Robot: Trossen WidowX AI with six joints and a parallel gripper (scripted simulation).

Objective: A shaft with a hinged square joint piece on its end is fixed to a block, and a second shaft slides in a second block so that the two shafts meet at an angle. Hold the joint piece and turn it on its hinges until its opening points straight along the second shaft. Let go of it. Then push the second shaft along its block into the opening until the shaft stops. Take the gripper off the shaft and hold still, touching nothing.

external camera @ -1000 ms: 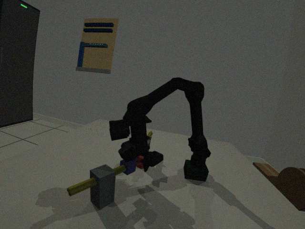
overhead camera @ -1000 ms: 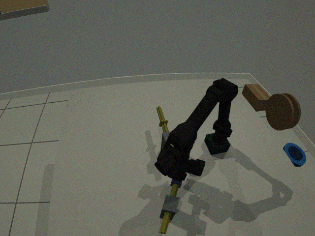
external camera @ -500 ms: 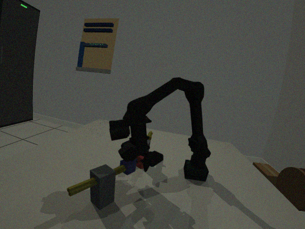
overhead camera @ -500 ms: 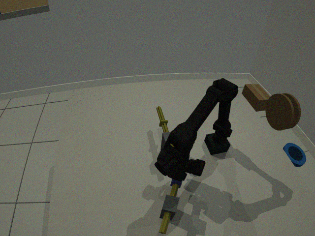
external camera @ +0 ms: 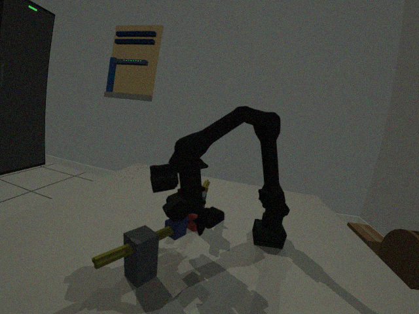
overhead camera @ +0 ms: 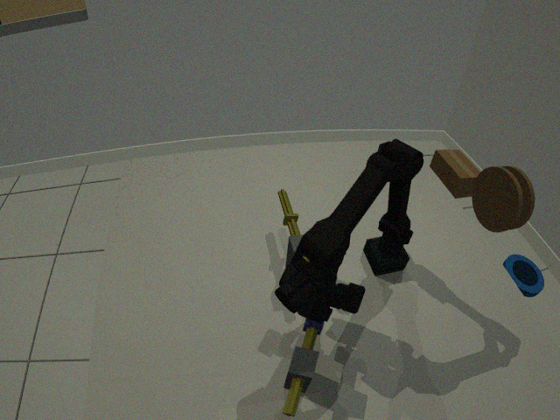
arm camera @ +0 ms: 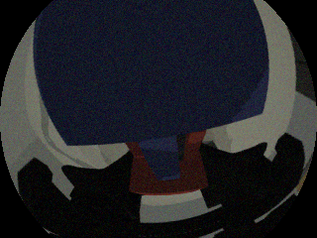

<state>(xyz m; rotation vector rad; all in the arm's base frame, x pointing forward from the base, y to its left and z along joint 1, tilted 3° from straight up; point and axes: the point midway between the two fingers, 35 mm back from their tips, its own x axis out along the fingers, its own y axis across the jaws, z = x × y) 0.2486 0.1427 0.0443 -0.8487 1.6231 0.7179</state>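
My gripper tip is now 40 mm below the red joint piece, 10 mm to the right of it and 10 mm short of it.
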